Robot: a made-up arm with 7 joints.
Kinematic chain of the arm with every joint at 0, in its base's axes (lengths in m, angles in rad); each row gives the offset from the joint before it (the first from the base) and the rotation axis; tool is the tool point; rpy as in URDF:
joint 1: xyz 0 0 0.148 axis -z
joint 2: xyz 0 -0.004 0.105 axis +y
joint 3: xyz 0 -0.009 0.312 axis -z
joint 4: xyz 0 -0.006 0.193 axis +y
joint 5: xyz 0 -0.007 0.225 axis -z
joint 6: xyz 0 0 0.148 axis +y
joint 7: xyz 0 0 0.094 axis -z
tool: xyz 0 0 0 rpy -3.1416 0 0
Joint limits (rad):
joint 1: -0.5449..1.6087
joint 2: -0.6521..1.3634
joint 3: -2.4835..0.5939
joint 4: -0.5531..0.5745
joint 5: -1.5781..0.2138
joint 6: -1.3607..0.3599
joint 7: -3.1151..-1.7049
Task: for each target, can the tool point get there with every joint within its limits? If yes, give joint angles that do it. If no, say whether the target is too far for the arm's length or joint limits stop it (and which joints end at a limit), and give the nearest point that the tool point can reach.
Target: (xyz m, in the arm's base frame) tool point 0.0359 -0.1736 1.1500
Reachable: yes | joints -0.2288 -0.1672 -2.2313 -0.3552 -0.0101 -0.8847 -2.7617
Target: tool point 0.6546 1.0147 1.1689
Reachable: no: too far | nearest point 0.4764 0.5517 0.8379 | short by 0.596 m
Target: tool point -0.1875 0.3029 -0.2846
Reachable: no: joint limits stop it (at a limit: joint 1, joint 2, joint 4, joint 5, joint 6) | nearest point 0.6682 0.5500 0.2340 | short by 1.031 m
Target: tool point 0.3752 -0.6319 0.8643
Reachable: yes | joints 0.8484 0.9033 -1.1711 -0.1847 -0.1030 -0.4828 -2.2503
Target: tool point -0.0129 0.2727 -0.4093
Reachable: no: joint limits stop it (at a limit: joint 1, joint 2, joint 4, joint 5, joint 6) | nearest point 0.7008 0.5073 0.2064 | short by 0.971 m
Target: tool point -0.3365 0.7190 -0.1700
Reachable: no: joint limits stop it (at a limit: joint 2, joint 4, joint 6) | nearest point -0.2995 0.6399 0.7087 | short by 0.883 m
